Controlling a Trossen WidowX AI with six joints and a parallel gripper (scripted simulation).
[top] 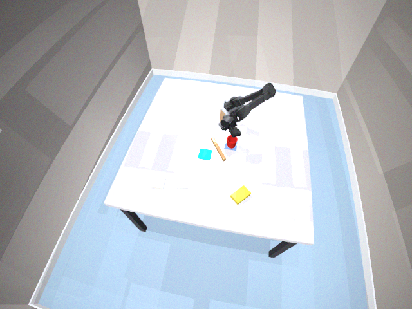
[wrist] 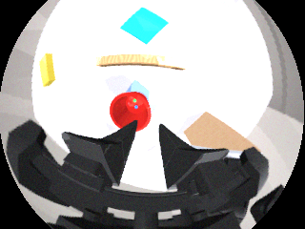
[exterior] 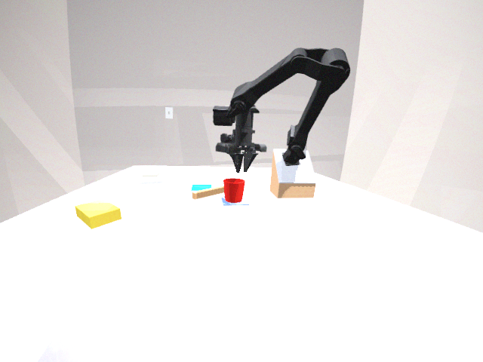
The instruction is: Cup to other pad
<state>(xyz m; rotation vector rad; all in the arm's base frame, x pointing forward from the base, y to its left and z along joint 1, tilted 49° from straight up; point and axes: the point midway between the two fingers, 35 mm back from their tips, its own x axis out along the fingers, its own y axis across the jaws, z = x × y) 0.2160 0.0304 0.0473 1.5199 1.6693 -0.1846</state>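
Right now the red cup is 6 cm below my gripper tip, 3 cm ahead of it and 1 cm to the left of it. The rest, counted from my gripper tip: wooden stick: 10 cm below, 8 cm ahead, 7 cm to the right; cyan pad: 16 cm to the right, 14 cm ahead, 11 cm below; pale blue pad: 11 cm below, 2 cm ahead, 1 cm to the left.
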